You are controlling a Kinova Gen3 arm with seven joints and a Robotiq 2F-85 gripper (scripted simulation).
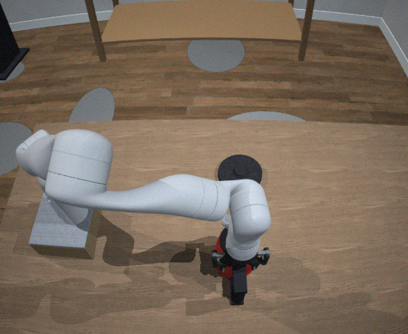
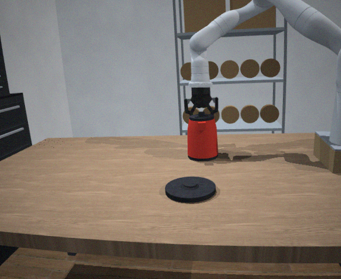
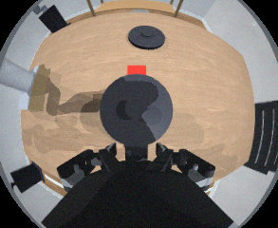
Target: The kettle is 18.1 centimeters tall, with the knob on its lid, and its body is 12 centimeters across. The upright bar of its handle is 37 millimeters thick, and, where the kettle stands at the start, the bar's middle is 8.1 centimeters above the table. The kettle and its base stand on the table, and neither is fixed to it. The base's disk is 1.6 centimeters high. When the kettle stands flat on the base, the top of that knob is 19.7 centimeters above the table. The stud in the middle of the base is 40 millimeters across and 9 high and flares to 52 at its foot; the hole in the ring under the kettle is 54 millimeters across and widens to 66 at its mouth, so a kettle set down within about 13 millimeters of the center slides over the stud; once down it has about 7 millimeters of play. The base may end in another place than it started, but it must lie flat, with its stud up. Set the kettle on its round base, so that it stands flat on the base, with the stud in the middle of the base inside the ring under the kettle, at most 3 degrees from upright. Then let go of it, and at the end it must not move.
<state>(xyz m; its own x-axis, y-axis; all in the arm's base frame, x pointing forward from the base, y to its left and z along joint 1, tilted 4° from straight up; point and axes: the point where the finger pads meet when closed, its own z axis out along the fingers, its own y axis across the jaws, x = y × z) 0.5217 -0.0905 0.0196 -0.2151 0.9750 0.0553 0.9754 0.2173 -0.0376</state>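
The red kettle lies 10 mm behind my hand, 30 mm to the left of it and 40 mm below it. From my hand the other things lie so: round black base (40 mm behind, 380 mm to the left, 120 mm below).
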